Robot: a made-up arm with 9 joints. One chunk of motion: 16 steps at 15 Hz.
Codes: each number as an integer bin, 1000 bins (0 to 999) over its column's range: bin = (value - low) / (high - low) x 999, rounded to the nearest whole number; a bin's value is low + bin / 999 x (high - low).
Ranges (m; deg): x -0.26..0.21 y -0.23..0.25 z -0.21..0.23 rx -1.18..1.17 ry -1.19..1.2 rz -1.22..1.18
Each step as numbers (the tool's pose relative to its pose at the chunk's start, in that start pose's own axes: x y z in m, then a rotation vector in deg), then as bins.
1 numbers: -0.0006 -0.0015 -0.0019 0.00 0.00 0.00
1 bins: 551 476 472 502 497 508
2 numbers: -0.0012 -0.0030 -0.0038 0.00 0.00 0.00
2 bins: 550 472 468 502 497 508
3 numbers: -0.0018 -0.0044 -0.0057 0.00 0.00 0.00
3 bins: 549 470 464 502 497 508
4 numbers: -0.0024 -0.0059 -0.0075 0.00 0.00 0.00
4 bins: 548 466 460 502 497 508
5 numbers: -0.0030 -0.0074 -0.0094 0.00 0.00 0.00
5 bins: 546 463 455 502 497 508
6 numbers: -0.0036 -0.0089 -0.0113 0.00 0.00 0.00
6 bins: 545 460 451 502 497 508
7 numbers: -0.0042 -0.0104 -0.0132 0.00 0.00 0.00
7 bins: 544 457 447 502 497 508
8 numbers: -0.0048 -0.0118 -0.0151 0.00 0.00 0.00
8 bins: 542 454 443 502 497 508
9 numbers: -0.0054 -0.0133 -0.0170 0.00 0.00 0.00
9 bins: 541 451 438 502 497 508
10 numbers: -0.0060 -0.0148 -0.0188 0.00 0.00 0.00
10 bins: 540 448 434 502 497 508
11 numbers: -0.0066 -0.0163 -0.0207 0.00 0.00 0.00
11 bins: 539 445 430 502 497 508
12 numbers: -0.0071 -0.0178 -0.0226 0.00 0.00 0.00
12 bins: 538 442 425 502 497 508
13 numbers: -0.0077 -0.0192 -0.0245 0.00 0.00 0.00
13 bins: 536 439 421 502 497 508
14 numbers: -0.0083 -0.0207 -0.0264 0.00 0.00 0.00
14 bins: 535 436 417 502 497 508
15 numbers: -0.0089 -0.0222 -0.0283 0.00 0.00 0.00
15 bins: 534 432 413 502 497 508
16 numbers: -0.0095 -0.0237 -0.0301 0.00 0.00 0.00
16 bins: 532 429 408 502 497 508
